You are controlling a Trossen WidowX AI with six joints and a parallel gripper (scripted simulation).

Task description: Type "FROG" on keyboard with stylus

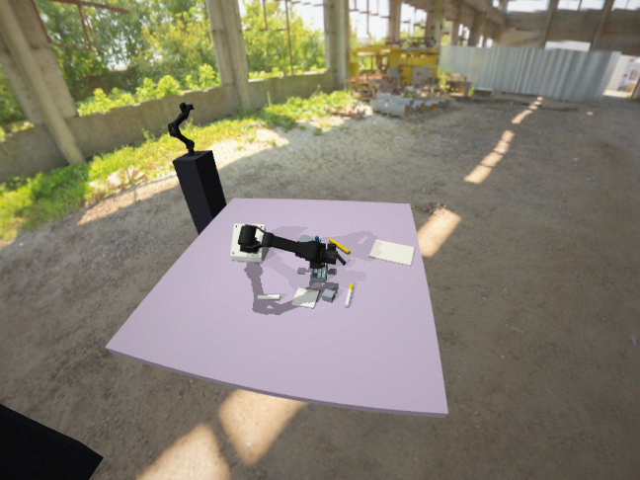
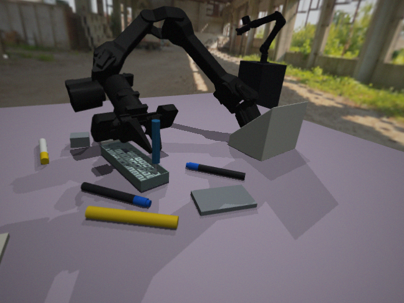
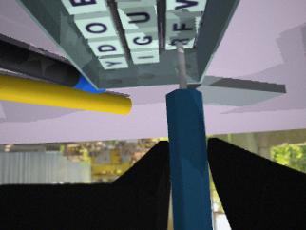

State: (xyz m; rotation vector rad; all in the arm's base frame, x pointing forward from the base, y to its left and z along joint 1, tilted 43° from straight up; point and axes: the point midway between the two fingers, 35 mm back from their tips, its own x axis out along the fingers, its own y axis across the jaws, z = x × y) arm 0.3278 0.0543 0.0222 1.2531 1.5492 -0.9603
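The yellow cylinder is 9 cm ahead of my gripper tip, 11 cm to the left of it and 6 cm below it. Round my gripper tip: small grey block (11 cm ahead, 24 cm to the right, 5 cm below); flat grey slab (9 cm behind, 13 cm to the left, 6 cm below); blue stylus (1 cm below).
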